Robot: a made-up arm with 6 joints.
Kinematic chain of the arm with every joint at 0, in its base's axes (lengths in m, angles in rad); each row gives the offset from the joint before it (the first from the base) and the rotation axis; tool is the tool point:
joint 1: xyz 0 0 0.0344 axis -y
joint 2: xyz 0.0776 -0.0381 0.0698 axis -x
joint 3: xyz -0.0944 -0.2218 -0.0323 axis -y
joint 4: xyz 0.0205 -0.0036 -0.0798 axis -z
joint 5: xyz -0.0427 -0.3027 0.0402 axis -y
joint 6: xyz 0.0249 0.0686 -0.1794 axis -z
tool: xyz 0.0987 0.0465 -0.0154
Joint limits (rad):
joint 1: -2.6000..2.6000
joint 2: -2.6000..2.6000
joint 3: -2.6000..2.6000
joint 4: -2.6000..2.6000
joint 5: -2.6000..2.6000
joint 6: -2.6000..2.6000
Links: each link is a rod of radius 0.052 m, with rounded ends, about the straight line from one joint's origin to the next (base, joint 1, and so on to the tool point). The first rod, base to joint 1, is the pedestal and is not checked.
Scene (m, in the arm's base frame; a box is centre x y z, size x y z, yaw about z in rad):
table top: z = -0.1
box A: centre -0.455 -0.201 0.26 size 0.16 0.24 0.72 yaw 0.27
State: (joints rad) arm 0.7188 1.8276 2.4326 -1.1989 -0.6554 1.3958
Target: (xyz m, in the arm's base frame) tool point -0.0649 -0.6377 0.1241
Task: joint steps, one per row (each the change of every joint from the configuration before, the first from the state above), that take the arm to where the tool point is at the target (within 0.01 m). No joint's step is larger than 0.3 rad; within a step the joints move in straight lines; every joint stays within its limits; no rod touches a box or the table.
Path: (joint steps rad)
1: -0.2320 -0.1451 -0.2348 0.2463 -0.0238 -0.0409
2: -0.2321 -0.1452 -0.2349 0.2463 -0.0238 -0.0408
3: -0.2320 -0.1451 -0.2348 0.2464 -0.0239 -0.0409
4: 0.1738 -0.1320 -0.1666 0.0722 -0.2670 0.1505
5: 0.1738 -0.1320 -0.1665 0.0723 -0.2670 0.1504
6: 0.1737 -0.1320 -0.1666 0.0722 -0.2671 0.1504
7: 0.1738 -0.1320 -0.1665 0.0723 -0.2670 0.1505
8: 0.1481 -0.1128 0.1384 0.1955 0.1572 -0.1397
9: 0.1481 -0.1128 0.1385 0.1956 0.1573 -0.1396

